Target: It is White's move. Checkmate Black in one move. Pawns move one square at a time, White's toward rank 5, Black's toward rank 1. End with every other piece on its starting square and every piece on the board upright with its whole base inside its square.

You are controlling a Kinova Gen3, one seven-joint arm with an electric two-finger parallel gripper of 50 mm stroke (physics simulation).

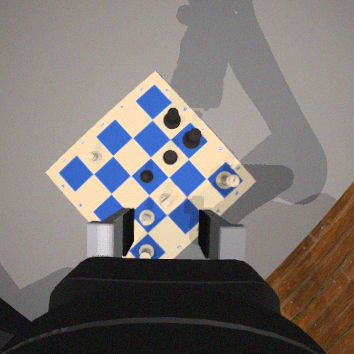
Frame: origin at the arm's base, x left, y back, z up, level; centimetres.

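Seen in the pictures: gripper, fingertip midpoint: [165, 225].
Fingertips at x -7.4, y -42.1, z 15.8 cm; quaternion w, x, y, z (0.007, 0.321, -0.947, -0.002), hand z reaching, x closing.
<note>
Pixels of each thing's top centre, then the offset from my fingertips to it. "pt": a spot on its surface instead. Level surfaces: height alone.
- blue-and-cream board, surface spot: [155, 79] pt dx +11.8, dy -12.5, dz -22.1 cm
- tall black piece, middle of its top: [172, 111] dx +6.2, dy -9.3, dz -16.8 cm
- black king, middle of its top: [195, 132] dx +2.3, dy -8.8, dz -15.8 cm
- shorter black piece, middle of its top: [170, 155] dx +3.1, dy -5.0, dz -18.8 cm
- black pawn, middle of its top: [144, 175] dx +4.0, dy -0.8, dz -18.9 cm
- tall white piece, middle of its top: [235, 180] dx -5.0, dy -7.4, dz -15.8 cm
- white piece with a slotted top, middle of its top: [166, 202] dx -0.3, dy +0.1, dz -18.1 cm
- grey surface, its level: dz -22.7 cm
My gripper [165, 225] is open and empty, high above the near part of the blue-and-cream board [155, 79]. A tall black piece [172, 118] stands on B5, and the black king [192, 138] on C5. A shorter black piece [170, 157] is on C4, and a black pawn [146, 176] on C3. A tall white piece [227, 179], seemingly the king, is on E5. A white piece with a slotted top [166, 199] is on D3. White pawns [94, 156] [146, 217] are on A2 and D2. Another white piece [146, 251] on E1 is partly hidden by the gripper body.
The board lies turned like a diamond on a grey surface [50, 75]. Its near corner is hidden by the gripper body. The arm's shadow falls over the right side. A brown wooden plank surface [325, 260] lies at the lower right.
</note>
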